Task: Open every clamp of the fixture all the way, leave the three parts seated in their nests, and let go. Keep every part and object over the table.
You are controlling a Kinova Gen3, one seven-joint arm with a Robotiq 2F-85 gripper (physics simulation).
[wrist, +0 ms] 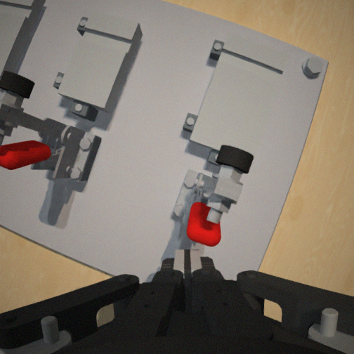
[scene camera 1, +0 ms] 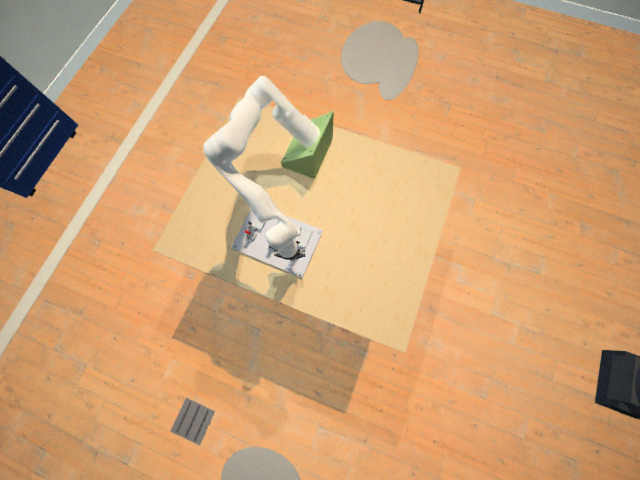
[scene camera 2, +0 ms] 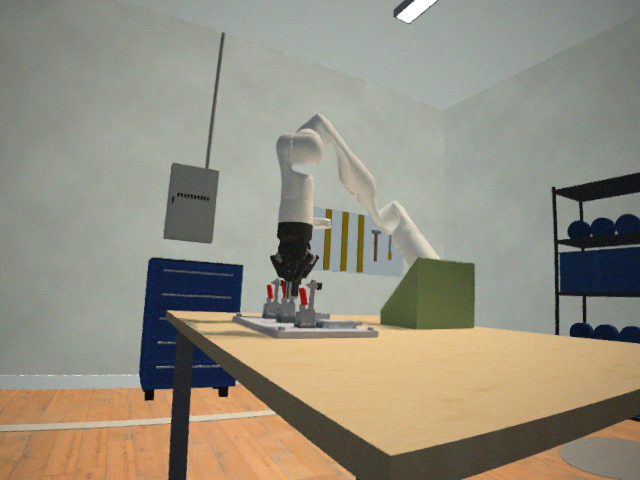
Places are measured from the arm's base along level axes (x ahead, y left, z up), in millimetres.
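Pixels of known places: gripper, fingertip midpoint: (scene camera 2: 291, 299); arm's base, origin of the base link: (scene camera 1: 311, 139) (scene camera 2: 431, 273).
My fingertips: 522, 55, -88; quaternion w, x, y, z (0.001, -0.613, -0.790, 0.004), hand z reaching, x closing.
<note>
For each thing: its top centre in the pictures, then the offset to it from my fingertips, as dx, dy, dz. "pt": a spot on its surface instead. Level surfaces: height alone.
- right clamp, surface spot: (scene camera 2: 306, 316) pt -32, +14, -35
- far clamp, surface spot: (scene camera 2: 269, 308) (scene camera 1: 252, 236) pt -56, -205, -33
- table, its level: dz -75
The grey fixture plate (scene camera 1: 257, 251) (scene camera 2: 330, 333) (wrist: 155, 100) lies on the table. The right clamp (scene camera 2: 306, 316) (wrist: 228, 187) has its arm raised, its black tip beside the edge of the right part (wrist: 237, 100), and its red handle upright. The middle clamp (wrist: 75, 150) also has a raised arm and a red handle; it is partly behind my fingers in scene camera 2. The far clamp (scene camera 1: 250, 231) (scene camera 2: 269, 308) stands with its arm up. The middle part (wrist: 97, 70) and left part (wrist: 9, 30) lie in their nests. My gripper (scene camera 2: 293, 292) (wrist: 187, 265) is shut and empty, above the plate beside the right clamp's handle.
The green wedge-shaped base block (scene camera 1: 320, 149) (scene camera 2: 444, 294) stands on the table (scene camera 1: 382, 227) (scene camera 2: 454, 382) behind the fixture. A hex bolt (wrist: 312, 67) stands at the plate's corner. The table's edge runs close to the handle side of the fixture.
</note>
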